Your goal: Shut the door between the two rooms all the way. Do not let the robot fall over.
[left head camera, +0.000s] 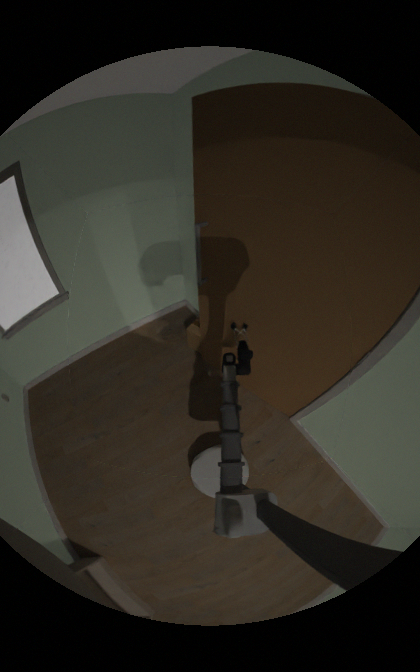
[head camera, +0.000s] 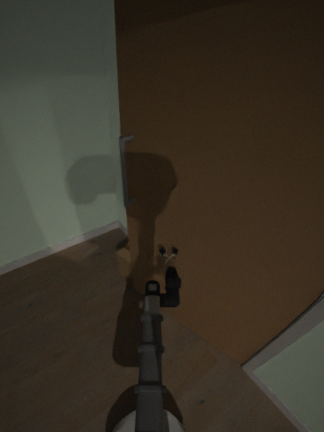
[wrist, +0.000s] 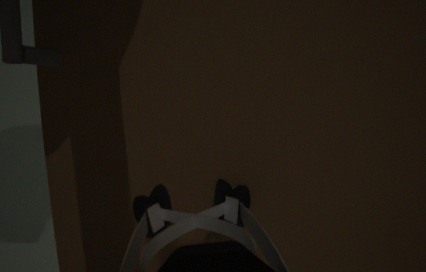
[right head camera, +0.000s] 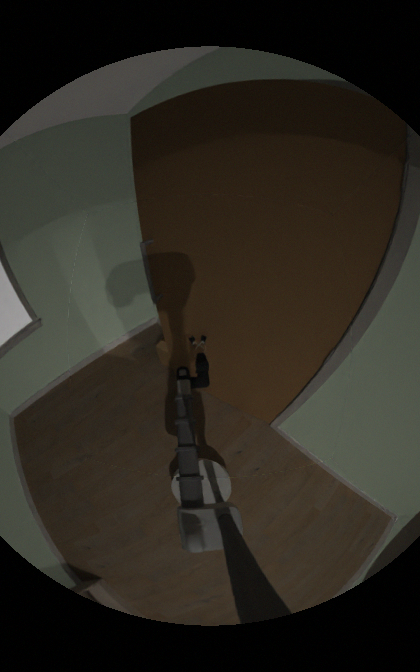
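Where they show: gripper, between the fingertips: [left head camera: 237, 322] [head camera: 168, 247] [wrist: 190, 197] [right head camera: 196, 335]; robot's base, origin of its link: [left head camera: 218, 470] [right head camera: 201, 483].
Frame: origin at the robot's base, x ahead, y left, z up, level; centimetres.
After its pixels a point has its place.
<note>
The brown door [head camera: 240, 150] @(x 70.9, y -26.7, z 133.2 cm) [left head camera: 310, 225] @(x 71.3, y -26.1, z 138.9 cm) [right head camera: 270, 225] @(x 66.0, y -33.0, z 140.8 cm) [wrist: 320, 110] @(x 77.5, y -17.9, z 81.0 cm) fills the right and middle of the head views. Its grey bar handle [head camera: 124, 172] @(x 94.2, y 15.3, z 112.4 cm) [left head camera: 199, 255] @(x 94.3, y 14.9, z 111.5 cm) [right head camera: 148, 272] @(x 94.4, y 15.1, z 111.9 cm) [wrist: 11, 35] @(x 94.3, y 15.1, z 95.4 cm) is near its left edge. Green wall shows directly left of that edge; whether the door touches a frame there cannot be told. My gripper [head camera: 168, 251] @(x 83.1, y -7.4, z 74.1 cm) [left head camera: 239, 326] @(x 83.1, y -7.4, z 74.1 cm) [right head camera: 198, 339] @(x 83.1, y -7.4, z 74.1 cm) [wrist: 190, 197] @(x 83.1, y -7.4, z 74.1 cm) is open and empty, in front of the lower door, below and right of the handle. Whether the fingertips touch the door cannot be told.
A green wall [head camera: 55, 125] @(x 161.6, y 78.7, z 118.5 cm) [left head camera: 125, 240] @(x 156.4, y 85.7, z 101.6 cm) with a pale skirting stands at the left, and another green wall [head camera: 300, 370] @(x 28.4, y -73.7, z 44.5 cm) [right head camera: 350, 430] @(x 9.8, y -87.4, z 63.5 cm) stands at the right by the door's lower right corner. A small tan block-like thing [left head camera: 193, 334] @(x 114.8, y 25.0, z 23.1 cm) [right head camera: 163, 353] @(x 115.0, y 25.3, z 19.3 cm) shows at the door's lower left edge.
</note>
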